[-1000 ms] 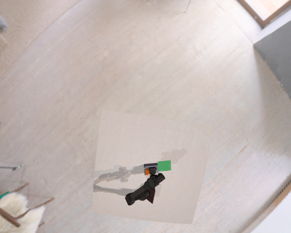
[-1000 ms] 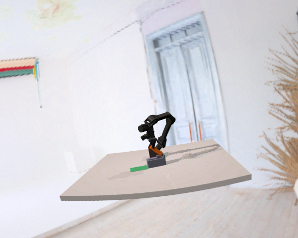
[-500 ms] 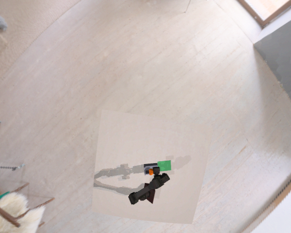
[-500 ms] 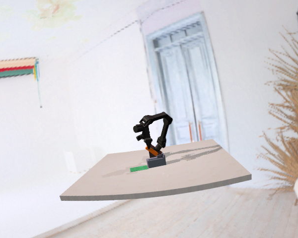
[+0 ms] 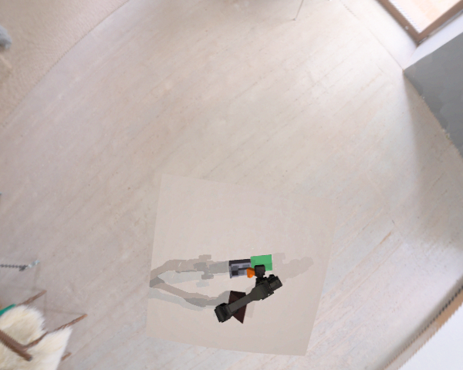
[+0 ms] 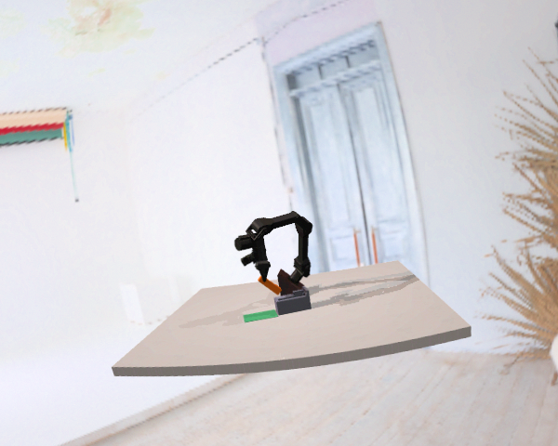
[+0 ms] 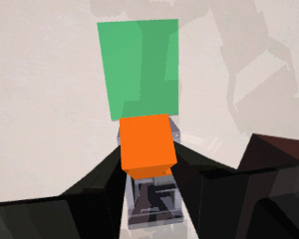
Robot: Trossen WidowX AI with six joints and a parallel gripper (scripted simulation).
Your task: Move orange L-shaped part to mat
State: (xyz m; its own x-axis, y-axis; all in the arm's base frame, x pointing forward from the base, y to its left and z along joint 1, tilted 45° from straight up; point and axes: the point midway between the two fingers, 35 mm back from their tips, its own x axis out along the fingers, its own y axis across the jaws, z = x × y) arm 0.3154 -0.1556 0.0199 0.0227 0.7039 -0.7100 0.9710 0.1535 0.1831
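My gripper tip is now 170 mm above the green mat and 50 mm to the left of it. Round my gripper tip: orange L-shaped part: 30 mm to the left, 30 mm below, 20 mm behind.
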